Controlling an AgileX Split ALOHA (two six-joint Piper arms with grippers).
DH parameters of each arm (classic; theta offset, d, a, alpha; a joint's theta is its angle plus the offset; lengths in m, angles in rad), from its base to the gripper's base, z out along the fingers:
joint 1: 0 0.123 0 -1.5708
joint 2: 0.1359 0 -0.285 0
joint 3: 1.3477 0 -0.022 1.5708
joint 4: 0 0.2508 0 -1.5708
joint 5: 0 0 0.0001 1.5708
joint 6: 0 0.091 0 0
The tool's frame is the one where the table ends.
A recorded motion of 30 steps. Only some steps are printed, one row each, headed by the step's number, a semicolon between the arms.
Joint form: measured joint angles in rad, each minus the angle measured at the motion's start. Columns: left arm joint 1, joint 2, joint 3, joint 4, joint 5, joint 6; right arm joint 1, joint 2, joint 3, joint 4, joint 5, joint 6.
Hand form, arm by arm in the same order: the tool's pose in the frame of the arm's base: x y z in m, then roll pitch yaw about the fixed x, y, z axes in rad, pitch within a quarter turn. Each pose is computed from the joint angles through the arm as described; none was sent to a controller.
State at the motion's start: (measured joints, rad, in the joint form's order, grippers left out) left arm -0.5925 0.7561 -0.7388 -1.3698 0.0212 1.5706; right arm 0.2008 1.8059 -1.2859 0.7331 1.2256 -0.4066
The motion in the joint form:
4: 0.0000 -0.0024 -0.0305 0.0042 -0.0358 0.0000; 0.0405 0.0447 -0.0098 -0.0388 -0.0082 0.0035
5: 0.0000 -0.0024 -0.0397 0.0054 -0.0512 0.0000; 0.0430 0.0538 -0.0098 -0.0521 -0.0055 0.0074
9: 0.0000 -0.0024 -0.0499 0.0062 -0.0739 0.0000; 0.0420 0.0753 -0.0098 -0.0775 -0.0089 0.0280
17: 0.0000 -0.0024 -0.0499 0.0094 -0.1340 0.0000; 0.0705 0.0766 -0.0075 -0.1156 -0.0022 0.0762
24: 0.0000 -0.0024 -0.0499 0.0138 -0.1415 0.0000; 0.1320 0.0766 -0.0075 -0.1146 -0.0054 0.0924
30: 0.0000 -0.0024 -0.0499 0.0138 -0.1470 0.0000; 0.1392 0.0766 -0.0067 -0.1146 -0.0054 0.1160
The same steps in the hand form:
4: 0.1319 -0.0874 0.4016 1.0871 1.3418 0.5198; 0.3242 0.1361 0.2175 2.4993 0.0534 -2.8022
5: 0.1322 -0.0859 0.4050 1.0385 1.3365 0.4876; 0.3243 0.1361 0.2138 2.5091 0.0388 -2.7948
9: 0.1327 -0.0838 0.4088 0.9794 1.3309 0.4524; 0.3264 0.1345 0.2051 2.5302 0.0057 -2.8021
17: 0.1352 -0.0790 0.4099 0.9259 1.3281 0.4591; 0.3213 0.1408 0.2025 2.5613 -0.0330 -2.7921
24: 0.1355 -0.0784 0.4101 0.9273 1.3243 0.4683; 0.3123 0.1604 0.2025 2.5620 -0.0393 -2.7463
30: 0.1357 -0.0780 0.4102 0.9218 1.3243 0.4683; 0.3110 0.1626 0.2023 2.5629 -0.0530 -2.7589

